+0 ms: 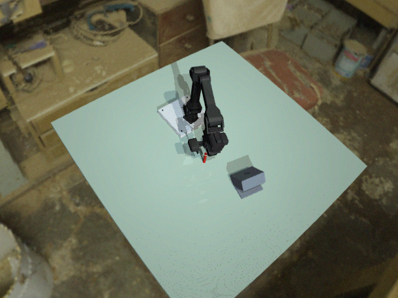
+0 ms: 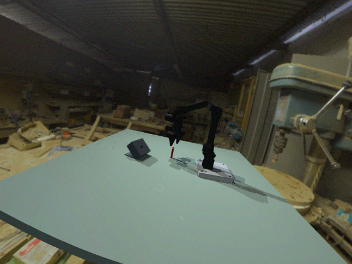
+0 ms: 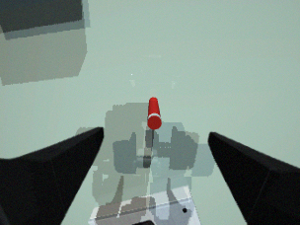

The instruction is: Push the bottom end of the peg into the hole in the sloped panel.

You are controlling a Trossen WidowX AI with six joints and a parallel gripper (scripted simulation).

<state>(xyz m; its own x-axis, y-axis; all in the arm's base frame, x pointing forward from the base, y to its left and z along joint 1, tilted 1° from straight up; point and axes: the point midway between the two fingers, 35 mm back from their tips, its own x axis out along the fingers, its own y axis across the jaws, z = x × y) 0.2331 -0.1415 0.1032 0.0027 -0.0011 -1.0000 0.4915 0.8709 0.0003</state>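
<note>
My gripper tip is 40 mm above the red peg. Also, from my gripper tip: grey sloped panel: 230 mm ahead, 60 mm to the left, 50 mm below.
</note>
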